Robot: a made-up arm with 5 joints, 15 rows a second.
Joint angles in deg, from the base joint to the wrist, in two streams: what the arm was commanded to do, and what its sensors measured. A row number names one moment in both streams.
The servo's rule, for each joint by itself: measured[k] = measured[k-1] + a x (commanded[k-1-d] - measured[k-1]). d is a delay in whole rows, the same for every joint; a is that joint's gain. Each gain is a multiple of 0.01, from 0.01 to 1. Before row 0 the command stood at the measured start. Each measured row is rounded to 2 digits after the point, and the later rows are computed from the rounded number. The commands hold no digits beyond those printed.
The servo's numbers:
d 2
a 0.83 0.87 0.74 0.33 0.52
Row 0, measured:
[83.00, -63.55, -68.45, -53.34, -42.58]
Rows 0 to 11, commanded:
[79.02, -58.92, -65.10, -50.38, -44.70]
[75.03, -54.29, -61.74, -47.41, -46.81]
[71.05, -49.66, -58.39, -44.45, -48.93]
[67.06, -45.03, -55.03, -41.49, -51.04]
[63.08, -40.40, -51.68, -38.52, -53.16]
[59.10, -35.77, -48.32, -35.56, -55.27]
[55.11, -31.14, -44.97, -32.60, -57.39]
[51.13, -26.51, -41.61, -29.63, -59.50]
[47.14, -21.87, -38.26, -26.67, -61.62]
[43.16, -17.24, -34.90, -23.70, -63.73]
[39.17, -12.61, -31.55, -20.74, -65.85]
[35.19, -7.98, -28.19, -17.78, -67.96]
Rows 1 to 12, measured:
[83.00, -63.55, -68.45, -53.34, -42.58]
[83.00, -63.55, -68.45, -53.34, -42.58]
[79.70, -59.52, -65.97, -52.36, -43.68]
[75.82, -54.97, -62.84, -50.73, -45.31]
[71.86, -50.35, -59.55, -48.66, -47.19]
[67.88, -45.72, -56.21, -46.29, -49.19]
[63.90, -41.09, -52.86, -43.73, -51.25]
[59.92, -36.46, -49.50, -41.03, -53.34]
[55.93, -31.83, -46.15, -38.25, -55.45]
[51.95, -27.20, -42.79, -35.41, -57.56]
[47.96, -22.56, -39.44, -32.53, -59.67]
[43.98, -17.93, -36.08, -29.62, -61.78]

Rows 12 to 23, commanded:
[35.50, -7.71, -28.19, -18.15, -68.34]
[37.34, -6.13, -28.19, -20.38, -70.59]
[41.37, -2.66, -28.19, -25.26, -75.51]
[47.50, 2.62, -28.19, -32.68, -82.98]
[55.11, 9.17, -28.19, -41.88, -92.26]
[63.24, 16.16, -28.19, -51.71, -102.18]
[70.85, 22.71, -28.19, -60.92, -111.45]
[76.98, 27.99, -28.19, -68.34, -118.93]
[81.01, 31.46, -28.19, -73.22, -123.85]
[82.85, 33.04, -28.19, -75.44, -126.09]
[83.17, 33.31, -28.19, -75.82, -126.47]
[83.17, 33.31, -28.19, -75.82, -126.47]
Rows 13 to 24, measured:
[39.99, -13.30, -32.73, -26.69, -63.90]
[36.01, -8.67, -29.37, -23.75, -66.01]
[35.59, -7.83, -28.50, -21.90, -67.22]
[37.04, -6.35, -28.27, -21.40, -68.97]
[40.63, -3.14, -28.21, -22.67, -72.37]
[46.33, 1.87, -28.20, -25.97, -77.89]
[53.62, 8.22, -28.19, -31.22, -85.36]
[61.60, 15.13, -28.19, -37.98, -94.11]
[69.28, 21.72, -28.19, -45.55, -103.13]
[75.67, 27.17, -28.19, -53.07, -111.35]
[80.10, 30.90, -28.19, -59.72, -117.85]
[82.38, 32.76, -28.19, -64.91, -122.13]

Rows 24 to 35, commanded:
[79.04, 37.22, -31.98, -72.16, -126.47]
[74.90, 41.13, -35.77, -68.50, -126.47]
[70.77, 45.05, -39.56, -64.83, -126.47]
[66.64, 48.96, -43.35, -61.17, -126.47]
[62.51, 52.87, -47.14, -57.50, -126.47]
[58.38, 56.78, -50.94, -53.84, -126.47]
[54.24, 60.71, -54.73, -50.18, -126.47]
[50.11, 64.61, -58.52, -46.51, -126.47]
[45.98, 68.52, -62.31, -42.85, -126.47]
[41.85, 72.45, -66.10, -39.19, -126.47]
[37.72, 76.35, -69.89, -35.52, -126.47]
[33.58, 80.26, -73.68, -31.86, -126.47]
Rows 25 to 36, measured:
[83.04, 33.24, -28.19, -68.51, -124.39]
[83.15, 33.30, -28.19, -70.92, -125.47]
[79.74, 36.71, -30.99, -71.33, -125.99]
[75.72, 40.56, -34.53, -70.40, -126.24]
[71.61, 44.47, -38.25, -68.56, -126.36]
[67.48, 48.38, -42.02, -66.12, -126.42]
[63.35, 52.29, -45.81, -63.28, -126.45]
[59.22, 56.20, -49.61, -60.16, -126.46]
[55.09, 60.12, -53.40, -56.87, -126.47]
[50.96, 64.03, -57.19, -53.45, -126.47]
[46.83, 67.94, -60.98, -49.95, -126.47]
[42.70, 71.86, -64.77, -46.40, -126.47]

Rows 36 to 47, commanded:
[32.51, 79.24, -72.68, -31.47, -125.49]
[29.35, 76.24, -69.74, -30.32, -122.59]
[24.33, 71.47, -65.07, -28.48, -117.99]
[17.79, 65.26, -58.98, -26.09, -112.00]
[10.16, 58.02, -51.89, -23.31, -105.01]
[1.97, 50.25, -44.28, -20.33, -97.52]
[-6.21, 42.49, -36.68, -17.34, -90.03]
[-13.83, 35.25, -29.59, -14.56, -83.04]
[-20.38, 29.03, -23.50, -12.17, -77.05]
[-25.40, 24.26, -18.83, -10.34, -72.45]
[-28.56, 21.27, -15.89, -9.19, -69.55]
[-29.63, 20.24, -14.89, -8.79, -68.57]
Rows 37 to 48, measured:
[38.57, 75.77, -68.56, -42.81, -126.47]
[34.43, 79.68, -72.35, -39.20, -126.47]
[32.84, 79.30, -72.59, -36.65, -125.96]
[29.94, 76.64, -70.48, -34.56, -124.21]
[25.28, 72.14, -66.48, -32.55, -120.98]
[19.06, 66.15, -60.93, -30.42, -116.31]
[11.67, 59.08, -54.24, -28.07, -110.43]
[3.62, 51.40, -46.87, -25.52, -103.72]
[-4.54, 43.65, -39.33, -22.82, -96.60]
[-12.25, 36.34, -32.12, -20.09, -89.55]
[-19.00, 29.98, -25.74, -17.48, -83.05]
[-24.31, 25.00, -20.63, -15.12, -77.54]

